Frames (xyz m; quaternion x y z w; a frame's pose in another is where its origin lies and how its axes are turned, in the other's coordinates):
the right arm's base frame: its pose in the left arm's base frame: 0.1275 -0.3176 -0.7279 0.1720 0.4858 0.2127 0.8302
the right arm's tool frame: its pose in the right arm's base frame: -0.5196 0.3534 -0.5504 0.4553 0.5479 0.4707 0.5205
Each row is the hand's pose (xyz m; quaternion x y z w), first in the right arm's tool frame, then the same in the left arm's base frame.
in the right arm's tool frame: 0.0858 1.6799 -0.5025 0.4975 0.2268 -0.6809 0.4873
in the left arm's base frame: 0.5379 -0.3726 0.8555 0.3014 -0.9308 0.0375 0.2035
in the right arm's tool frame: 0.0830 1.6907 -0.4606 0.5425 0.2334 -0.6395 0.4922
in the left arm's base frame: 0.5654 -0.3511 0.8298 0.2716 -0.9271 0.0649 0.2500
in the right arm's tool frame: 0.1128 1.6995 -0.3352 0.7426 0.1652 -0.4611 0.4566
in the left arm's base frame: 0.6152 -0.2562 0.7577 0.1401 -0.8738 0.2648 0.3830
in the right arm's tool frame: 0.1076 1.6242 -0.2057 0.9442 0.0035 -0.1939 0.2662
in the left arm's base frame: 0.6070 -0.1920 0.6225 -0.0009 -0.6586 0.5791 0.4805
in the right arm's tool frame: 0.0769 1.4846 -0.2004 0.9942 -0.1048 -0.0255 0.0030
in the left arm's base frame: 0.5008 -0.2212 0.5312 -0.0101 -0.3906 0.7787 0.4909
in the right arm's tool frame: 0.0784 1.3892 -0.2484 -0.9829 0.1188 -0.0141 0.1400
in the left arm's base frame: 0.3994 -0.2512 0.5160 0.0387 -0.2601 0.8327 0.4873
